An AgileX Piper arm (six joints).
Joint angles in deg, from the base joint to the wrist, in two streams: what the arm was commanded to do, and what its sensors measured. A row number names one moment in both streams.
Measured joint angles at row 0:
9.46 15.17 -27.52 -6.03 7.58 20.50
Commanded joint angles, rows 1 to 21:
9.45 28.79 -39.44 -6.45 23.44 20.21
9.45 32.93 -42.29 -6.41 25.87 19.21
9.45 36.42 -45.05 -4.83 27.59 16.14
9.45 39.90 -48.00 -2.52 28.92 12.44
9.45 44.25 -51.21 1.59 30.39 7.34
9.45 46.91 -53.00 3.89 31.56 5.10
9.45 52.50 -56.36 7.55 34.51 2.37
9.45 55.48 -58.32 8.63 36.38 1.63
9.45 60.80 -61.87 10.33 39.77 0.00
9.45 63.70 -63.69 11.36 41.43 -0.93
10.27 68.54 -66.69 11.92 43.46 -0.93
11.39 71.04 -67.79 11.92 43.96 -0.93
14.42 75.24 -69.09 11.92 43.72 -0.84
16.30 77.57 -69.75 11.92 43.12 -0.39
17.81 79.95 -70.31 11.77 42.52 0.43
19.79 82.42 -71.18 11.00 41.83 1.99
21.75 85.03 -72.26 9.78 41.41 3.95
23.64 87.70 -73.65 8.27 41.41 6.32
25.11 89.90 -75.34 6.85 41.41 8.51
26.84 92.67 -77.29 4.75 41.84 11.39
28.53 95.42 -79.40 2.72 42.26 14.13
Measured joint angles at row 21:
22.91 86.64 -73.38 8.88 42.34 5.15
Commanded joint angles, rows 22 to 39:
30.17 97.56 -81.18 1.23 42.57 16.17
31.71 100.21 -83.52 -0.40 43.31 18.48
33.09 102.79 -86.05 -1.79 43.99 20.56
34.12 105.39 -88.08 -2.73 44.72 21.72
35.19 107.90 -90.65 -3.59 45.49 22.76
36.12 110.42 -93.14 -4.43 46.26 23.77
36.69 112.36 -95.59 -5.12 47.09 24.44
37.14 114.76 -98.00 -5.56 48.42 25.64
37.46 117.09 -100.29 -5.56 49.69 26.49
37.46 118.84 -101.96 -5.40 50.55 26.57
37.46 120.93 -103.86 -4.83 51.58 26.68
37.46 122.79 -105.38 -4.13 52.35 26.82
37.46 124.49 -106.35 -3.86 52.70 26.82
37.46 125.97 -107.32 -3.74 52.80 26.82
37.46 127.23 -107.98 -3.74 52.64 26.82
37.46 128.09 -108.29 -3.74 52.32 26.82
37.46 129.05 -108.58 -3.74 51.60 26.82
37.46 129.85 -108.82 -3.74 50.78 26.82
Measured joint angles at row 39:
37.42 126.77 -107.21 -3.97 51.84 26.37
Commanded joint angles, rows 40 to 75:
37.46 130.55 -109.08 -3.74 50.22 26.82
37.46 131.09 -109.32 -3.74 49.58 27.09
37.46 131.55 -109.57 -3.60 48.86 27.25
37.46 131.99 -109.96 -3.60 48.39 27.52
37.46 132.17 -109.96 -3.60 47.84 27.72
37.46 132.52 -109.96 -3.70 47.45 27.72
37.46 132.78 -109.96 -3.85 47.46 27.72
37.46 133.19 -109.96 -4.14 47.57 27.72
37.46 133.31 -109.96 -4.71 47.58 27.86
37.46 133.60 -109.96 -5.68 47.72 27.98
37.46 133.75 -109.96 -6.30 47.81 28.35
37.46 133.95 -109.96 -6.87 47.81 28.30
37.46 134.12 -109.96 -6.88 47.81 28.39
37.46 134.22 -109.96 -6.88 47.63 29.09
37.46 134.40 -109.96 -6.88 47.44 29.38
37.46 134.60 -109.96 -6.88 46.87 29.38
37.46 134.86 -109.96 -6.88 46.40 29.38
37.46 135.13 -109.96 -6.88 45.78 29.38
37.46 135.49 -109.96 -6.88 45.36 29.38
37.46 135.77 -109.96 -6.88 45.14 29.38
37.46 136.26 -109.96 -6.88 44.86 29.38
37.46 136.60 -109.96 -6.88 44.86 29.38
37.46 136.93 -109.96 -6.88 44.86 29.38
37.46 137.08 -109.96 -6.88 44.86 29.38
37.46 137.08 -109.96 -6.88 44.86 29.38
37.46 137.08 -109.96 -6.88 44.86 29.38
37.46 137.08 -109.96 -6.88 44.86 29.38
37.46 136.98 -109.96 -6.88 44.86 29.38
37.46 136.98 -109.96 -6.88 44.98 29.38
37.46 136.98 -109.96 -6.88 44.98 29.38
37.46 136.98 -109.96 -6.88 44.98 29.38
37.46 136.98 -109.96 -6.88 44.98 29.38
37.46 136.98 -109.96 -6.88 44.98 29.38
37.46 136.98 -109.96 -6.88 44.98 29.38
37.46 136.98 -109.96 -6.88 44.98 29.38
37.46 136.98 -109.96 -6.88 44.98 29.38
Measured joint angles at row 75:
37.42 136.69 -109.94 -6.67 45.16 29.34
